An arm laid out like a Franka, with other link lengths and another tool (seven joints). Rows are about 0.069 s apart.
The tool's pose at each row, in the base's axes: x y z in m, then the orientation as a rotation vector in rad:
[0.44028 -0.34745 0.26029 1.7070 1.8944 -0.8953]
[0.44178 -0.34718 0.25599 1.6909 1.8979 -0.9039]
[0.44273 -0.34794 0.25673 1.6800 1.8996 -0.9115]
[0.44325 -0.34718 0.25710 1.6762 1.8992 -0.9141]
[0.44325 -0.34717 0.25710 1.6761 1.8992 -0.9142]
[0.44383 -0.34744 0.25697 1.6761 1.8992 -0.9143]
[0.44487 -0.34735 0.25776 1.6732 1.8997 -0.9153]
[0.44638 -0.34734 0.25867 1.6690 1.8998 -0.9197]
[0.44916 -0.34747 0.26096 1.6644 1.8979 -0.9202]
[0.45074 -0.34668 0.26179 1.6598 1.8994 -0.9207]
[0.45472 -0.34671 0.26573 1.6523 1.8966 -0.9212]
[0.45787 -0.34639 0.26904 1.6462 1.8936 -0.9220]
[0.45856 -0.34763 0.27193 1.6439 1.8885 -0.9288]
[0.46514 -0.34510 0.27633 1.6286 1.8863 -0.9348]
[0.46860 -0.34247 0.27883 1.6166 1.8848 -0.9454]
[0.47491 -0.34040 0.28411 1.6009 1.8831 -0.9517]
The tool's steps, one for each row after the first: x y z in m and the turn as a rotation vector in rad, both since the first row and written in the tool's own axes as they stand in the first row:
[0.00297 0.00223 0.00265 -0.0017 -0.0099 -0.0095]
[0.00178 0.00302 0.00258 -0.0016 -0.0174 -0.0160]
[0.00198 0.00349 0.00173 -0.0018 -0.0205 -0.0177]
[0.00199 0.00349 0.00172 -0.0018 -0.0206 -0.0177]
[0.00180 0.00407 0.00195 -0.0017 -0.0206 -0.0178]
[0.00117 0.00496 0.00123 -0.0024 -0.0223 -0.0193]
[0.00032 0.00629 0.00044 -0.0014 -0.0259 -0.0218]
[-0.00177 0.00862 -0.00135 -0.0036 -0.0299 -0.0222]
[-0.00202 0.01006 -0.00265 -0.0053 -0.0319 -0.0248]
[-0.00537 0.01329 -0.00577 -0.0090 -0.0382 -0.0256]
[-0.00790 0.01582 -0.00862 -0.0118 -0.0438 -0.0259]
[-0.01089 0.01596 -0.00982 -0.0090 -0.0498 -0.0251]
[-0.01313 0.02175 -0.01534 -0.0126 -0.0617 -0.0304]
[-0.01353 0.02480 -0.01930 -0.0113 -0.0724 -0.0361]
[-0.01666 0.03016 -0.02508 -0.0147 -0.0843 -0.0420]

